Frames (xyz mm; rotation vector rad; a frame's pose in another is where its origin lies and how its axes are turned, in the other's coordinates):
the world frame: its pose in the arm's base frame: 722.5 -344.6 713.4 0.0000 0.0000 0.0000
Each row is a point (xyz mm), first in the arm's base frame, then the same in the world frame.
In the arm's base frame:
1: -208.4 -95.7 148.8
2: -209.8 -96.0 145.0
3: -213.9 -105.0 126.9
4: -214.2 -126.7 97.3
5: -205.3 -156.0 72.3
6: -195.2 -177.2 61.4
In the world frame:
1: -930.9 248.9 -564.6
2: -932.3 248.6 -568.4
3: -936.4 239.6 -586.5
4: -936.7 217.9 -616.1
5: -927.8 188.6 -641.1
6: -917.7 167.4 -652.0

